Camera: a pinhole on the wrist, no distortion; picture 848 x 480 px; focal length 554.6 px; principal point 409.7 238.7 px. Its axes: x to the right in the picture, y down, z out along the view. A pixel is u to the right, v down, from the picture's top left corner.
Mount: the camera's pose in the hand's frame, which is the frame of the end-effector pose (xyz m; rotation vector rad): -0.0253 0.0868 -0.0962 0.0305 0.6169 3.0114
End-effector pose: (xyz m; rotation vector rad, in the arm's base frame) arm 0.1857 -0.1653 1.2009 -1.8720 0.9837 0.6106
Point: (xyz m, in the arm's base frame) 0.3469 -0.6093 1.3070
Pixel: behind the camera
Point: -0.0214 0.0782 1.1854
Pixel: 733.2 447.9
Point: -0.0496 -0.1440 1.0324
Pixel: 420.0 36.4
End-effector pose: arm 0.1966 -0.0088 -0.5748 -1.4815 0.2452 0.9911
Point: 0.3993 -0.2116 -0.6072
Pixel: behind the camera
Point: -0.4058 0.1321 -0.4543
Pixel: 815.0 269.8
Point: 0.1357 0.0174 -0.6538
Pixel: 182.0 434.5
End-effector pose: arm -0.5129 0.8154 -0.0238 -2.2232 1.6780 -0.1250
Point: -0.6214 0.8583 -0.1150
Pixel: 540.6 363.5
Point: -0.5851 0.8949 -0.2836
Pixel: 477.8 396.2
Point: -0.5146 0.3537 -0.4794
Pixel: outside the picture
